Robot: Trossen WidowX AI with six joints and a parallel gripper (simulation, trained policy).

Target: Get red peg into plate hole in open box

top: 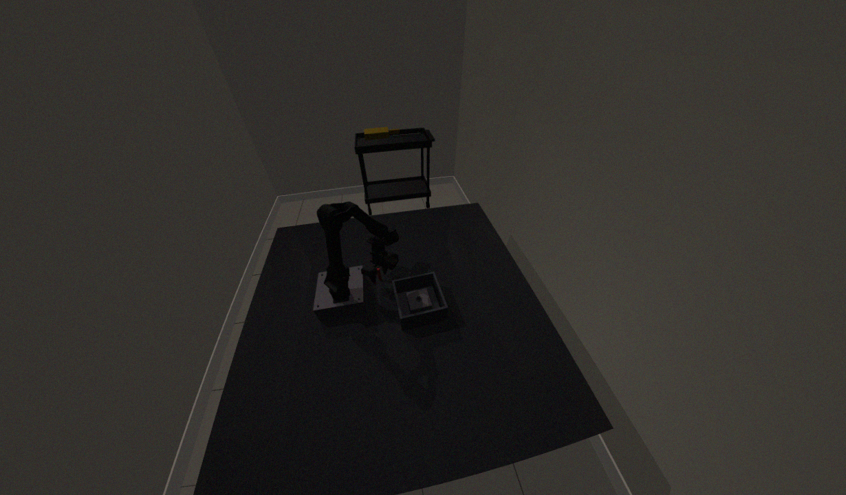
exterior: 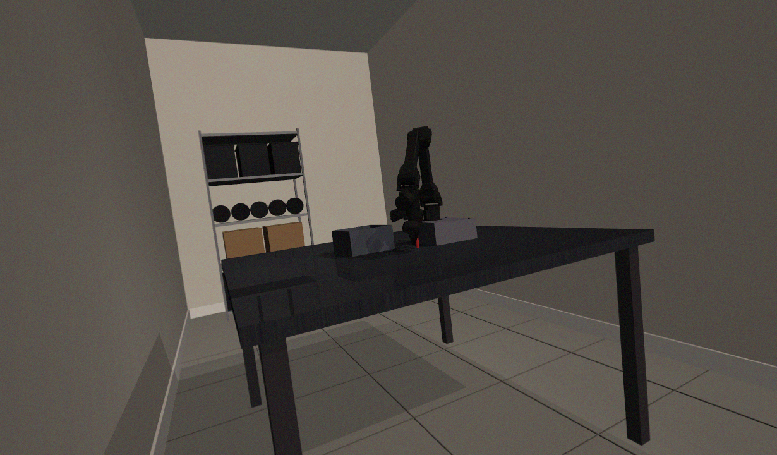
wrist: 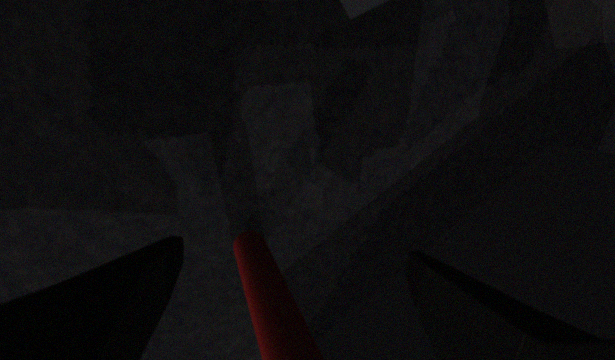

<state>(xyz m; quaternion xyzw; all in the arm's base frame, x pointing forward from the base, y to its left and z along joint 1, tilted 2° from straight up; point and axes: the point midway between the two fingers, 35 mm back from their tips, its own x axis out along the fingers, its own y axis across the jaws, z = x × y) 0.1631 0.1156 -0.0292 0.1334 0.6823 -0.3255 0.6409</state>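
Right now the red peg is 20 mm to the left of my gripper tip and 10 mm above it. Also, from my gripper tip: pale plate: 170 mm to the right, 150 mm ahead, 20 mm above; then grey box: 170 mm to the right, 150 mm ahead.
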